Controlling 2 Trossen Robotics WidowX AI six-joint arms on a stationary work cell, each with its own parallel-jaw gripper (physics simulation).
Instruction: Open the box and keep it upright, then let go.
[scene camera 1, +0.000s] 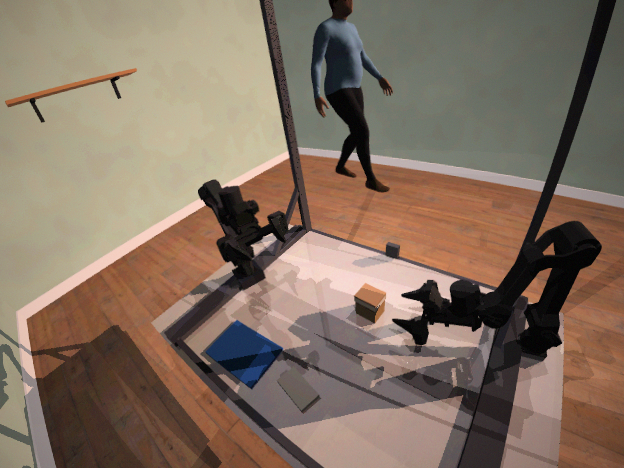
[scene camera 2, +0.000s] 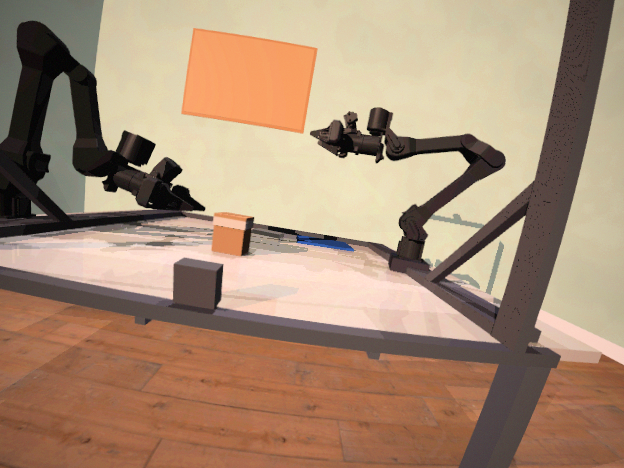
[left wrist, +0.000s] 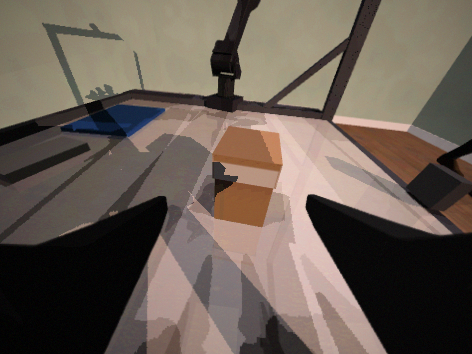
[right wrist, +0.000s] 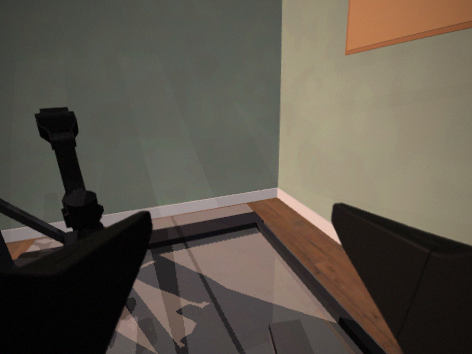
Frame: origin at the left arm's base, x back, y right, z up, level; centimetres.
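Seen in the pictures: left gripper, fingertip midpoint: (scene camera 1: 397, 307) (scene camera 2: 199, 209) (left wrist: 238, 201); right gripper, fingertip midpoint: (scene camera 1: 268, 249) (scene camera 2: 314, 138) (right wrist: 242, 216); left arm's base at its link origin: (scene camera 1: 533, 344) (scene camera 2: 8, 215); right arm's base at its link origin: (scene camera 1: 247, 270) (scene camera 2: 408, 258) (left wrist: 225, 96).
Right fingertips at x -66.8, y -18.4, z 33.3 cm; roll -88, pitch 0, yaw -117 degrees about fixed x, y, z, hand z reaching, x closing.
Note:
Pixels of each thing's top centre, then the offset from my right fingertips to it.
- small orange-brown box at its top centre: (left wrist: 250, 142) (scene camera 2: 235, 215) (scene camera 1: 370, 294) dx +18.7, dy +16.8, dz -26.5 cm
- blue flat panel at its top centre: (left wrist: 122, 116) (scene camera 1: 242, 350) (scene camera 2: 323, 241) dx -12.4, dy -11.9, dz -34.5 cm
- grey flat block at its top centre: (right wrist: 294, 349) (left wrist: 38, 152) (scene camera 1: 297, 387) (scene camera 2: 268, 231) dx +9.2, dy -14.9, dz -33.8 cm
- small dark block at its top centre: (scene camera 2: 200, 262) (left wrist: 451, 172) (scene camera 1: 392, 244) dx +18.7, dy +46.1, dz -29.6 cm
A small orange-brown box (scene camera 1: 370, 303) (scene camera 2: 231, 236) (left wrist: 246, 201) with a pale band below its flat top stands upright on the table. Its lid (left wrist: 248, 145) lies flat across the top, and the box looks shut. My left gripper (scene camera 1: 399, 307) (scene camera 2: 197, 200) (left wrist: 238, 201) is open and empty. It is beside the box at about the height of its top, a short way off, with its fingers pointing at it. In the left wrist view the box shows beyond and between the fingertips. My right gripper (scene camera 2: 317, 137) (right wrist: 242, 216) is open and empty, high above the table and far from the box.
A blue flat panel (scene camera 1: 244, 352) (scene camera 2: 327, 243) (left wrist: 120, 120) and a grey flat block (scene camera 1: 298, 389) lie on the table, toward the lower left in scene camera 1. A small dark block (scene camera 1: 392, 249) (scene camera 2: 197, 283) (left wrist: 439, 187) stands at the table's edge. A frame post (scene camera 1: 287, 115) rises at a corner.

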